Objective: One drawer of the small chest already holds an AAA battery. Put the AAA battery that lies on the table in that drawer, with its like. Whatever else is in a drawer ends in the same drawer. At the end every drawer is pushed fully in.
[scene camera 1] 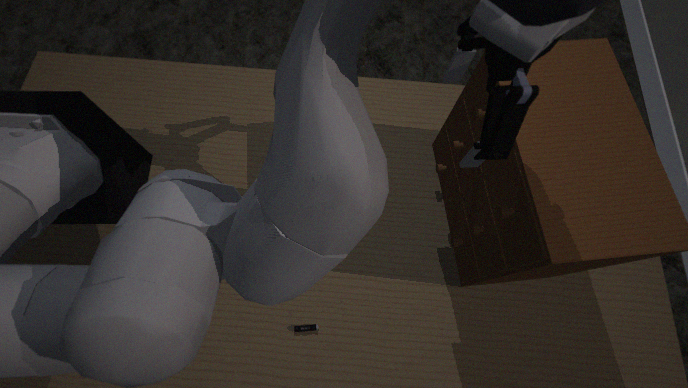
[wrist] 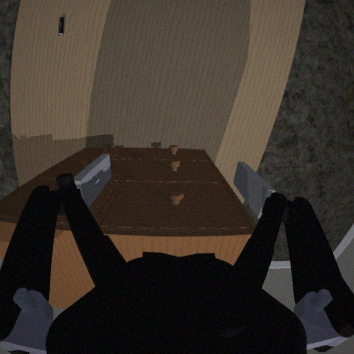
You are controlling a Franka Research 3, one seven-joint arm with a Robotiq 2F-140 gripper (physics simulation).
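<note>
A small black AAA battery (scene camera 1: 305, 328) (wrist: 61, 26) lies on its side on the table, well away from the chest. The small orange-brown chest (scene camera 1: 595, 150) (wrist: 140, 212) stands at the right in the scene view; its shaded front has two columns of drawers with small knobs. The drawer fronts look flush, and the contents of the drawers are hidden. My gripper (scene camera 1: 466, 112) (wrist: 173, 168) is open and empty, above the far part of the chest's front. In the wrist view an upper knob (wrist: 177, 198) shows between and below the fingertips.
The wooden table (scene camera 1: 380, 320) (wrist: 45, 85) carries the chest near its right end. The arm's large pale links (scene camera 1: 325, 180) hang over the middle of the table. A black base plate (scene camera 1: 125, 165) is at the left. A pale rail (scene camera 1: 650, 90) runs behind the chest.
</note>
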